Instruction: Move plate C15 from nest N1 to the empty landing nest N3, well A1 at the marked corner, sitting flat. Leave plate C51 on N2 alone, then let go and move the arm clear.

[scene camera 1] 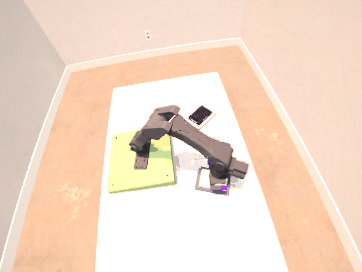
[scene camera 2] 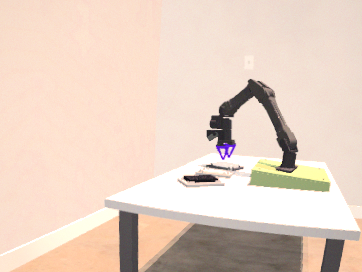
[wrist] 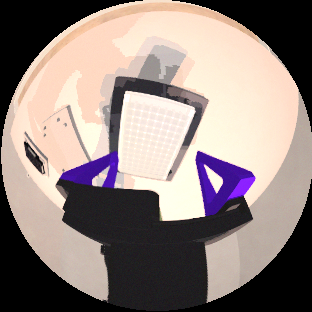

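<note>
A white well plate sits in a dark nest. A black well plate sits on a white nest. Between them lies an empty pale nest with small posts; the arm mostly hides it in scene camera 1. Plate labels and corner marks are unreadable. My gripper is open and empty, pointing down above the white plate, whose near end shows between the purple fingertips in the wrist view.
The arm's base stands on a yellow-green block beside the nests. All of it rests on a white table. The arm spans from the block over the table to the dark nest, and its shadow falls around the nests.
</note>
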